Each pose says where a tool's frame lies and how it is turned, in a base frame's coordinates. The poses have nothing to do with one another.
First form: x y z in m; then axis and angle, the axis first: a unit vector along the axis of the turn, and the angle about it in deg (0 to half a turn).
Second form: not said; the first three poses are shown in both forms.
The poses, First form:
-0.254 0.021 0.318 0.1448 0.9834 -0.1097 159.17
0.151 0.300 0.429 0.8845 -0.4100 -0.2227 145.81
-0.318 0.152 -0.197 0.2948 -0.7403 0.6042 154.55
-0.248 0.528 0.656 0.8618 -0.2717 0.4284 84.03
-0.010 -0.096 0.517 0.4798 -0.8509 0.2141 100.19
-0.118 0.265 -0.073 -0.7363 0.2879 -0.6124 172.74
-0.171 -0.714 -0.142 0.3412 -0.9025 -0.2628 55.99
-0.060 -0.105 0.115 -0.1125 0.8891 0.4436 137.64
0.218 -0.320 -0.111 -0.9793 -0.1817 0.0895 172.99
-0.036 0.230 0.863 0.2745 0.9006 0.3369 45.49
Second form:
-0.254 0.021 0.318 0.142 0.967 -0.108 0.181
0.151 0.300 0.429 0.845 -0.392 -0.213 0.294
-0.318 0.152 -0.197 0.288 -0.722 0.589 0.220
-0.248 0.528 0.656 0.577 -0.182 0.287 0.743
-0.010 -0.096 0.517 0.368 -0.653 0.164 0.642
-0.118 0.265 -0.073 -0.735 0.287 -0.611 0.063
-0.171 -0.714 -0.142 0.160 -0.424 -0.123 0.883
-0.060 -0.105 0.115 -0.105 0.829 0.414 0.361
0.218 -0.320 -0.111 -0.977 -0.181 0.089 0.061
-0.036 0.230 0.863 0.106 0.348 0.130 0.922

